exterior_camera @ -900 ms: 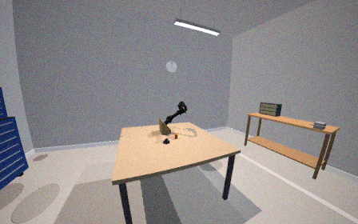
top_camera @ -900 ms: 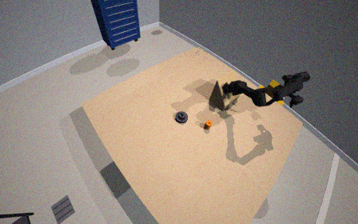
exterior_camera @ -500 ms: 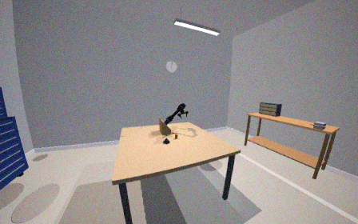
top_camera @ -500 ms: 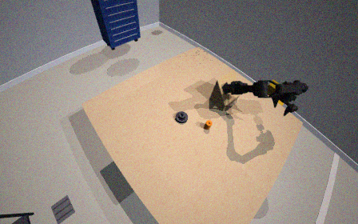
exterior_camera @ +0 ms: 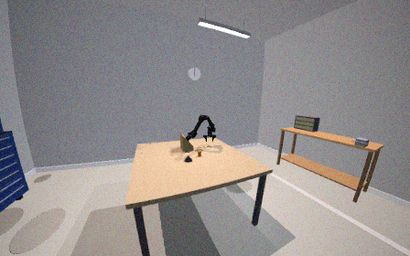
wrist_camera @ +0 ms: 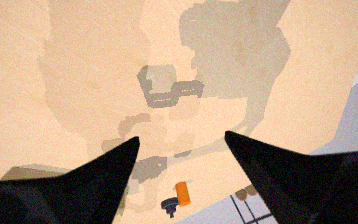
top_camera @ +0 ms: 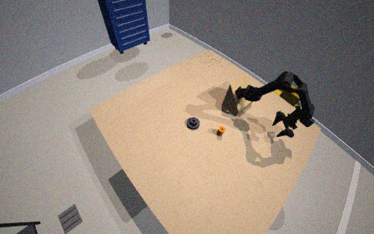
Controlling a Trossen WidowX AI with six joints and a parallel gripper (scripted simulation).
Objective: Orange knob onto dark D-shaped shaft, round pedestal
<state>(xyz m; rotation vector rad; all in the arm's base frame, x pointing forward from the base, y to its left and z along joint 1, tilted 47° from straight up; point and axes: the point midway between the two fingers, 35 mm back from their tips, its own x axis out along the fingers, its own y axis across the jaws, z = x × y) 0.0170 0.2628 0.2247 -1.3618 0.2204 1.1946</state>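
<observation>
My gripper tip is 240 mm short of the orange knob, 270 mm to the left of it and 40 mm above it. Round my gripper tip: pedestal: 310 mm ahead, 440 mm to the right, 40 mm below.
</observation>
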